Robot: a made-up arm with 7 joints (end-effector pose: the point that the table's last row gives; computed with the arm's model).
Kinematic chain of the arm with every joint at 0, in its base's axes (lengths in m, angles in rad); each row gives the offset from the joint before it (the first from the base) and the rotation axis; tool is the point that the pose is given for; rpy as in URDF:
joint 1: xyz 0 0 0.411 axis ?
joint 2: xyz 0 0 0 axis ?
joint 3: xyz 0 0 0.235 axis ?
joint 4: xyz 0.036 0 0 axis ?
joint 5: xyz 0.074 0 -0.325 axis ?
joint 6: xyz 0 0 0 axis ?
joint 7: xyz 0.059 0 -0.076 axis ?
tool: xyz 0 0 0 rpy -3.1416 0 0
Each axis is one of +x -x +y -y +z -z.
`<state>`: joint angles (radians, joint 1 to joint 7).
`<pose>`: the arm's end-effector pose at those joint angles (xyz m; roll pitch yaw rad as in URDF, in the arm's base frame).
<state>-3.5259 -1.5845 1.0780 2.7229 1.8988 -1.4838 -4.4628</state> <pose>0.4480 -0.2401 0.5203 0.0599 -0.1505 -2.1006</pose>
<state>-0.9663 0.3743 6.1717 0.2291 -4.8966 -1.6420 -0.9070</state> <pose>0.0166 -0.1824 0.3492 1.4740 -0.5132 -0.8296</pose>
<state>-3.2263 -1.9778 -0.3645 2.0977 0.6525 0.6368 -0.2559</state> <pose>0.6130 0.0787 0.5183 0.1285 0.3830 0.2358</pose>
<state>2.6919 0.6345 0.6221 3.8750 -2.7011 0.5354 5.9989</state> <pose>-0.0229 0.1956 0.9604 0.5994 -0.6970 3.0432</pose>
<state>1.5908 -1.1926 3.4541 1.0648 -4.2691 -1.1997 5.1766</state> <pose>0.0216 -0.2314 0.1551 2.1550 -0.1688 -2.0907</pose>
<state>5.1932 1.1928 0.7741 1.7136 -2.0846 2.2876 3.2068</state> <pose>0.3776 -0.3469 0.2818 -1.3874 -0.6831 2.1777</pose>
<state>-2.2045 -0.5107 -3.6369 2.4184 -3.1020 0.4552 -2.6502</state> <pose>0.3974 0.3231 0.8042 -0.1826 -0.7325 -2.1437</pose>
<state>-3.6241 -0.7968 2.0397 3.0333 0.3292 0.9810 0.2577</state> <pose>0.4168 -0.2495 0.8501 2.0266 -1.3032 -0.0400</pose>
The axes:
joint 1: +z
joint 2: +y
joint 3: +z
joint 4: -y
joint 5: -z
joint 6: +y
joint 7: -z

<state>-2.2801 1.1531 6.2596 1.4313 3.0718 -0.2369 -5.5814</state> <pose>-0.2290 -0.2437 0.1031 -3.1359 0.0563 0.2183</pose>
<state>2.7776 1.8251 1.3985 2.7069 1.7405 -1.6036 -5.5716</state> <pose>-0.4591 0.0921 0.2005 -3.0078 -0.3317 -0.6652</pose>
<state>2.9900 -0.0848 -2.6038 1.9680 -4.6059 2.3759 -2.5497</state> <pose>0.2688 0.1916 0.8253 1.7054 -0.2564 -1.9978</pose>
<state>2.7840 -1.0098 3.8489 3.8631 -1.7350 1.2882 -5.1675</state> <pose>0.2085 -0.3261 0.8253 -1.9192 -0.6555 -2.9700</pose>
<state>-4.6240 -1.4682 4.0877 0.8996 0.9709 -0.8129 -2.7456</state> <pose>0.2727 -0.1323 0.1407 3.0038 -0.2644 0.6054</pose>
